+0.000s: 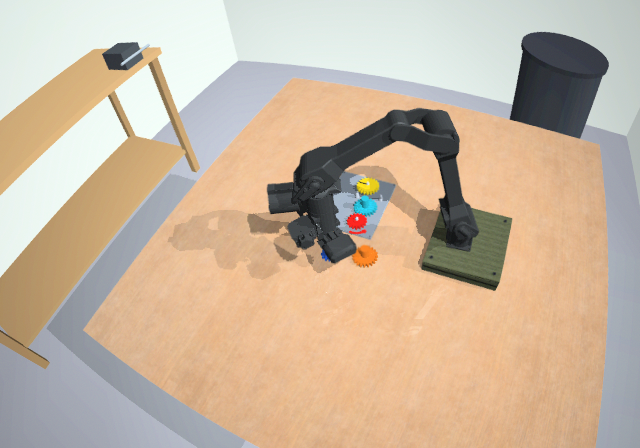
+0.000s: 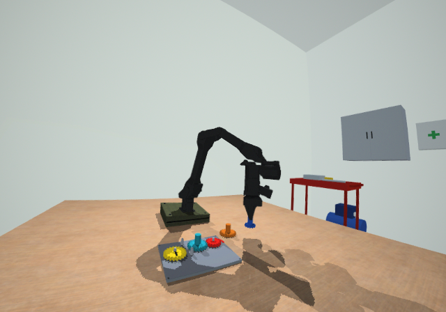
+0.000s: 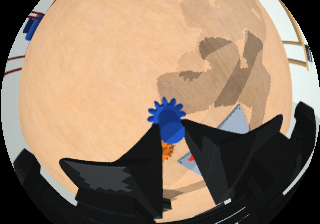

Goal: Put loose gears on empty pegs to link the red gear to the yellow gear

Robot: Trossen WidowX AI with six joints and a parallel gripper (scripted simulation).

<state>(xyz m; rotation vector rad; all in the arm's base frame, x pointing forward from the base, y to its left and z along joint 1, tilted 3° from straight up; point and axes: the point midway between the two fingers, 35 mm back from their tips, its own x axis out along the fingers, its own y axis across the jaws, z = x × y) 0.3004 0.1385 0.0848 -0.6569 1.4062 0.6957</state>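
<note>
Now: the cyan gear 2 cm behind my gripper tip, 20 cm to the right of it and 5 cm below it. From my gripper tip the other things lie so: red gear (2 cm behind, 15 cm to the right, 6 cm below); orange gear (7 cm behind, 5 cm to the right, 6 cm below); blue gear (1 cm below).
</note>
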